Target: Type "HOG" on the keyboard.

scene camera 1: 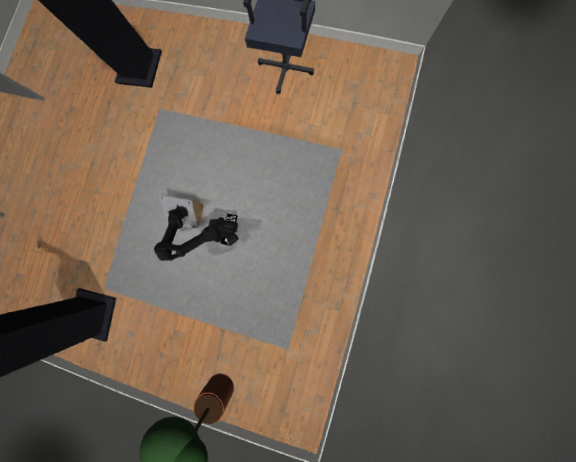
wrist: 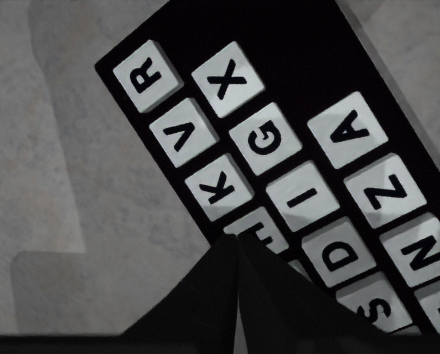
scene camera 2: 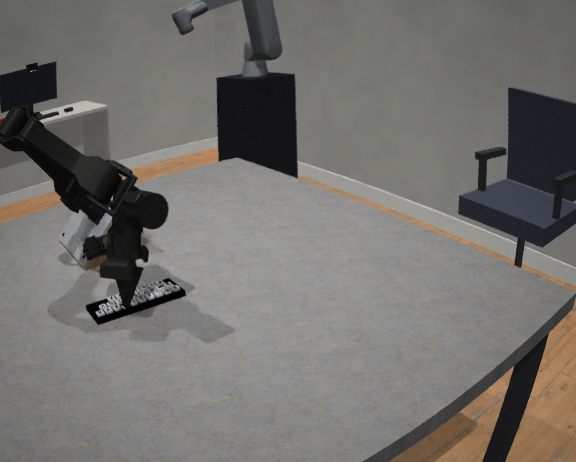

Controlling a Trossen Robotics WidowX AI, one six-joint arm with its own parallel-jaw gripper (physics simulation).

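Places are measured from the arm's base along level axes (x ahead, y left, z up), in centimetres.
Pixels of known places: gripper, fingertip midpoint: (scene camera 1: 231, 234) (wrist: 236, 247) (scene camera 2: 126, 307); arm's base, origin of the base link: (scene camera 1: 182, 210) (scene camera 2: 100, 210).
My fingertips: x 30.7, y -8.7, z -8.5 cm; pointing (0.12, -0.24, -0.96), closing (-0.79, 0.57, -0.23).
Note:
For each thing: its top centre in the pictures, then the offset to it from my fingertips. Level surfaces: height alone.
- black keyboard, middle of its top: (wrist: 365, 297) (scene camera 2: 133, 295) (scene camera 1: 228, 229) dx -2.5, dy +2.9, dz +0.4 cm
- H key, middle of its top: (wrist: 255, 238) dx -0.7, dy +0.1, dz -0.1 cm
- G key, middle of its top: (wrist: 264, 139) dx -2.6, dy -2.2, dz +0.4 cm
- I key, middle of its top: (wrist: 302, 198) dx -2.6, dy -0.4, dz +0.4 cm
- K key, middle of its top: (wrist: 217, 189) dx -0.7, dy -1.8, dz +0.4 cm
- grey table, its level: dz -1.2 cm
The black keyboard (scene camera 1: 231, 218) (scene camera 2: 160, 292) (wrist: 280, 50) with white letter keys lies on the table, turned diagonally in the wrist view. My gripper (scene camera 2: 127, 305) (wrist: 236, 247) is shut and empty, pointing down over the keyboard. Its fingertips are at the H key (wrist: 252, 226) and cover part of it; whether they touch it I cannot tell. The G key (wrist: 265, 140) is in full view, up from the H key beyond the I key (wrist: 302, 195). The K key (wrist: 218, 187) is beside the H key. The O key does not show in the wrist view; the fingers hide some keys.
A white, tilted board (scene camera 1: 172, 202) (scene camera 2: 75, 230) with a brown side stands by the arm's base on the grey table (scene camera 1: 260, 175) (scene camera 2: 350, 300). An office chair (scene camera 1: 280, 30) (scene camera 2: 515, 205) and a black pedestal (scene camera 2: 257, 120) with a grey arm stand beyond the table.

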